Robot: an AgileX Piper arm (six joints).
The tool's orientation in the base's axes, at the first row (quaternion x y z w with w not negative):
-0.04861, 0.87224, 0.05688, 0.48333
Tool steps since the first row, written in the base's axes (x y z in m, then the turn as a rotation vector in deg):
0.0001, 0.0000, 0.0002, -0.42, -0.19, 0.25
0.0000, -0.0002, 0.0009, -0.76, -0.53, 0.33
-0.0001, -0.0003, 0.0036, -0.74, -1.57, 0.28
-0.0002, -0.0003, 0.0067, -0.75, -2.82, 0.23
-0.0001, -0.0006, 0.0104, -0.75, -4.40, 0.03
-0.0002, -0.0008, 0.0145, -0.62, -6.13, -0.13
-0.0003, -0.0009, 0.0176, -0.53, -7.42, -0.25
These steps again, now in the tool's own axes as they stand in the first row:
-0.0002, 0.0000, 0.0000, 0.02, -0.12, -0.51
-0.0008, -0.0002, -0.0005, 0.14, -0.40, -0.89
-0.0030, -0.0001, -0.0020, 0.20, -1.43, -1.00
-0.0056, 0.0001, -0.0037, 0.28, -2.67, -1.16
-0.0088, 0.0000, -0.0056, 0.50, -4.24, -1.29
-0.0122, 0.0000, -0.0079, 0.62, -5.98, -1.35
-0.0148, 0.0001, -0.0096, 0.71, -7.28, -1.40

